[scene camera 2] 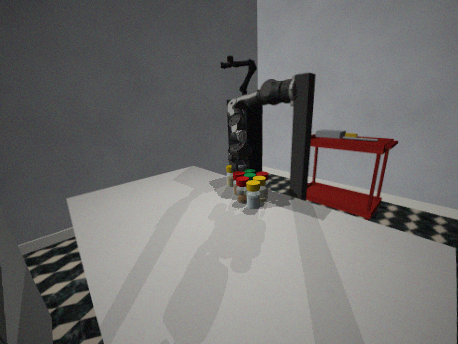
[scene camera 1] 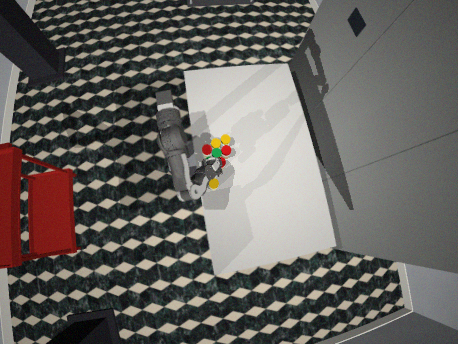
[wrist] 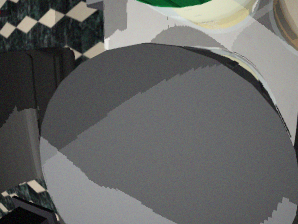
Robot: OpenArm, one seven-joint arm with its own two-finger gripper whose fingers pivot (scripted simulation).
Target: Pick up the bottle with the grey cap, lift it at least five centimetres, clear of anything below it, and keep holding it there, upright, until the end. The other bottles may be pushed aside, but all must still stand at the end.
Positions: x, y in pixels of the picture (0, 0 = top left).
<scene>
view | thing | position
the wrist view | my gripper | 177, 152
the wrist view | grey-capped bottle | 142, 126
</scene>
